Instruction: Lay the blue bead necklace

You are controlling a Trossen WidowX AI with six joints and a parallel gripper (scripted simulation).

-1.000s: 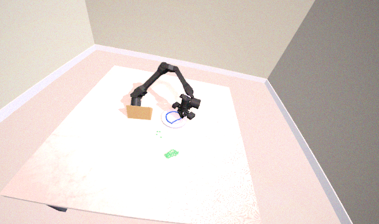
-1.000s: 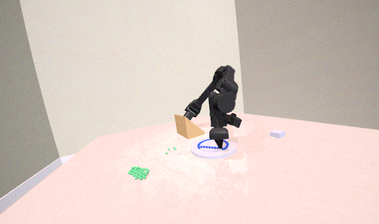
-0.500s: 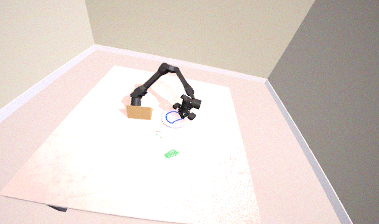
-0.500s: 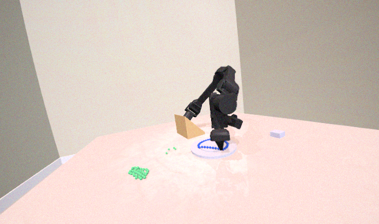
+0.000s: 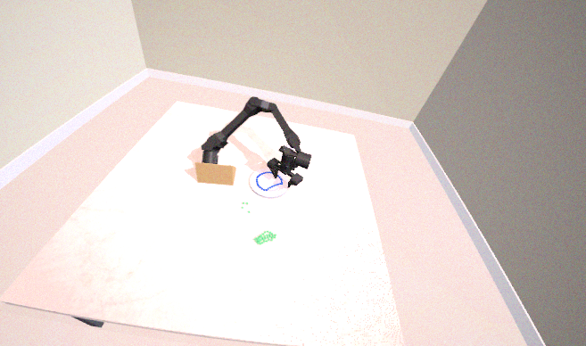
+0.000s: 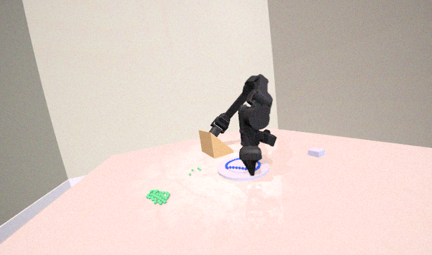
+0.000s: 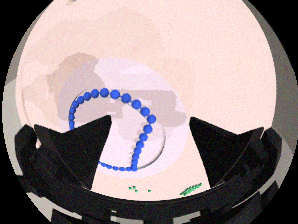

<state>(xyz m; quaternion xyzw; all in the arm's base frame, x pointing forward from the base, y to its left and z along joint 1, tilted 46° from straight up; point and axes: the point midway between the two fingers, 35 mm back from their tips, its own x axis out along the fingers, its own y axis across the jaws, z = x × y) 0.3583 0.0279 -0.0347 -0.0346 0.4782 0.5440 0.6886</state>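
Right now my gripper tip is 6 cm past the round white bead board and 1 cm above it. From my gripper tip the other things lie so: small grey block: 4 cm ahead, 30 cm to the left, 1 cm below.
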